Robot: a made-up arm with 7 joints.
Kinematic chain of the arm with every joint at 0, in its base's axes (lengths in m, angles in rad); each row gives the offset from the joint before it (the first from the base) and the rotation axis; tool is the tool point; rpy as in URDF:
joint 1: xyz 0 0 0.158 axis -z
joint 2: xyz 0 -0.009 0.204 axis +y
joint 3: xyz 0 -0.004 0.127 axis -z
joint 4: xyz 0 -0.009 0.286 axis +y
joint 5: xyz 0 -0.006 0.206 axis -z
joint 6: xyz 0 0 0.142 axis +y
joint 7: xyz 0 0 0.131 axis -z
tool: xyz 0 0 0 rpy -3.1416 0 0
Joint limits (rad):
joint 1: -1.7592..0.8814
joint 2: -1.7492..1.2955
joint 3: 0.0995..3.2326
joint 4: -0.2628..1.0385
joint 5: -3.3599..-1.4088
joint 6: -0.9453..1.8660
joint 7: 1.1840..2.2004
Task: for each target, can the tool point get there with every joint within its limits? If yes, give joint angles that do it. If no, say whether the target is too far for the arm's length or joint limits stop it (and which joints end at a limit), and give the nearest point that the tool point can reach.
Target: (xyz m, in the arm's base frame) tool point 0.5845 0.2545 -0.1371
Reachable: no: joint limits stop it (at a limit: joint 2, joint 3, joint 4) | nearest point 0.5923 0.2579 0.1057 | short by 0.243 m
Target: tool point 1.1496 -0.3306 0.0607
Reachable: no: too far | nearest point 0.7910 -0.2275 0.2548 | short by 0.421 m
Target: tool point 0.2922 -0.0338 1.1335
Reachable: yes | joints -0.3837 0.3120 2.0666 0.4625 -2.3460 1.1067 1.7439
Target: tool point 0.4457 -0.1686 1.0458
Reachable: yes | joints -0.4270 0.4100 1.4762 0.7633 -1.7869 0.1538 1.3251
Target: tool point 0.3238 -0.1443 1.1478
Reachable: yes | joints -0.0958 0.5670 2.3079 0.5888 -3.0469 0.3183 1.4395
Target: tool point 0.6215 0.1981 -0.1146
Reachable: no: joint limits stop it (at a limit: joint 2, joint 3, joint 4) | nearest point 0.6205 0.1978 0.1056 | short by 0.220 m
